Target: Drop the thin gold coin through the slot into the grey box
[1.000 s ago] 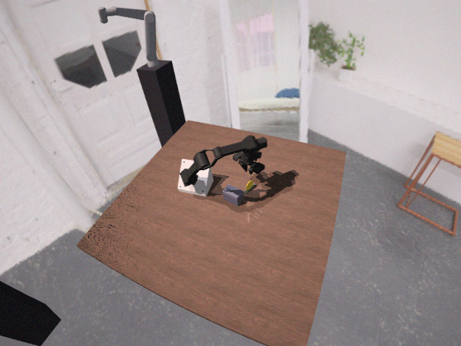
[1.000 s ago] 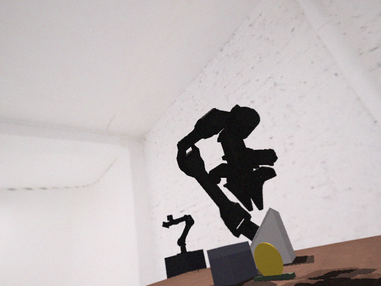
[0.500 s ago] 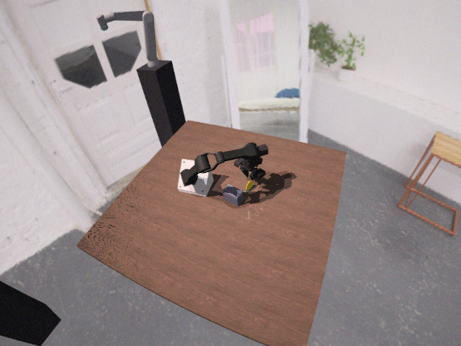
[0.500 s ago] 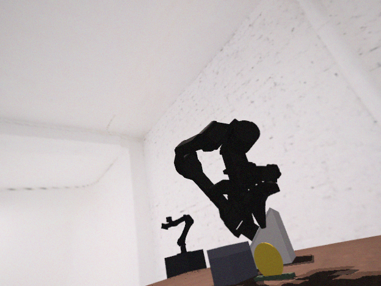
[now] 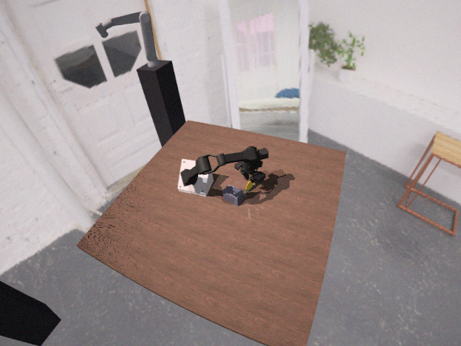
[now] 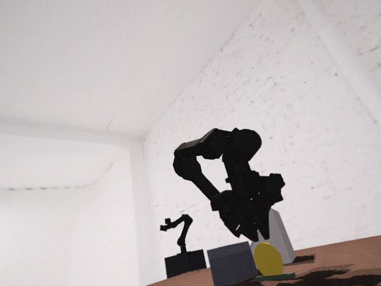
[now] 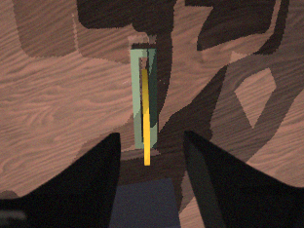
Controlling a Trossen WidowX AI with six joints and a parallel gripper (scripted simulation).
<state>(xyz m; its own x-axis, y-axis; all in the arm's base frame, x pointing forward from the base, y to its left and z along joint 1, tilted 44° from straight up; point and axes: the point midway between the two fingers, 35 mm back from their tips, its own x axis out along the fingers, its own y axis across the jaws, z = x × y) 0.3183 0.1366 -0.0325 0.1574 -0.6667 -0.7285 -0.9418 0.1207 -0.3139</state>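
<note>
Now: the gold coin 4 cm below my gripper tip.
</note>
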